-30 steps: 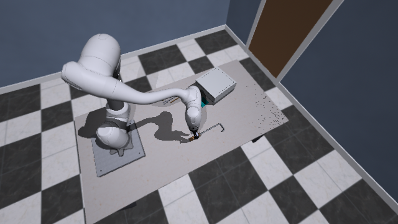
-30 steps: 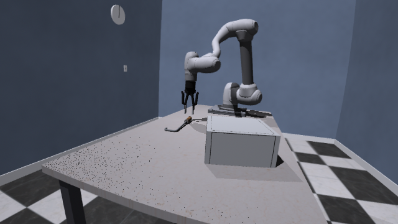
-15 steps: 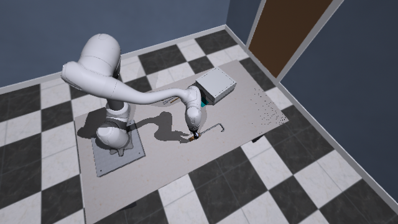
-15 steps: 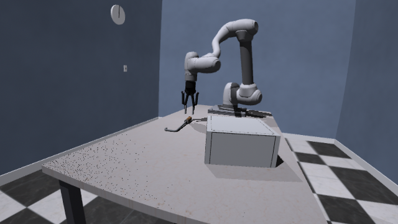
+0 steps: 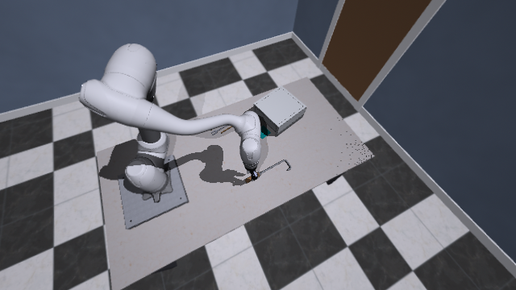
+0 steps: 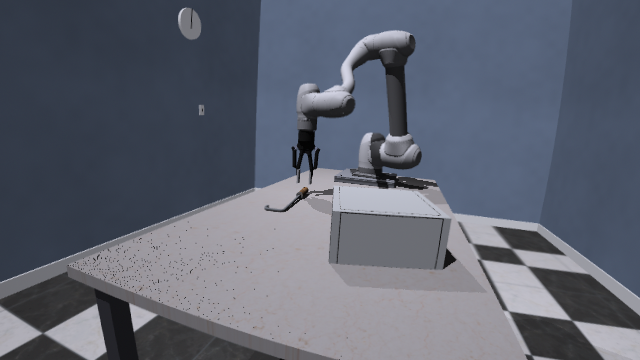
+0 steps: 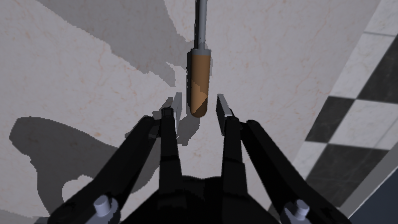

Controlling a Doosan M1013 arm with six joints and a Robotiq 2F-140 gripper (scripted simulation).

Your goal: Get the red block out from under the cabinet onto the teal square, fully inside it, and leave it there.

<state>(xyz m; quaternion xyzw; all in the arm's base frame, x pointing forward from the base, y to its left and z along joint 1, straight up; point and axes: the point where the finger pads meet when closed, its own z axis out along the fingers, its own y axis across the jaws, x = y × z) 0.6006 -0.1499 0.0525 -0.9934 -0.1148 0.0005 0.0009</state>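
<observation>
Right now my hand is 130 mm short of the hook tool, 80 mm above it and 10 mm to the left of it. The rest, counted from my hand: teal square (340 mm to the left, 200 mm ahead, 90 mm below); thin brown stick (460 mm to the left, 90 mm below, 30 mm behind); grey forked tool (470 mm to the left, 100 mm behind, 90 mm below).
</observation>
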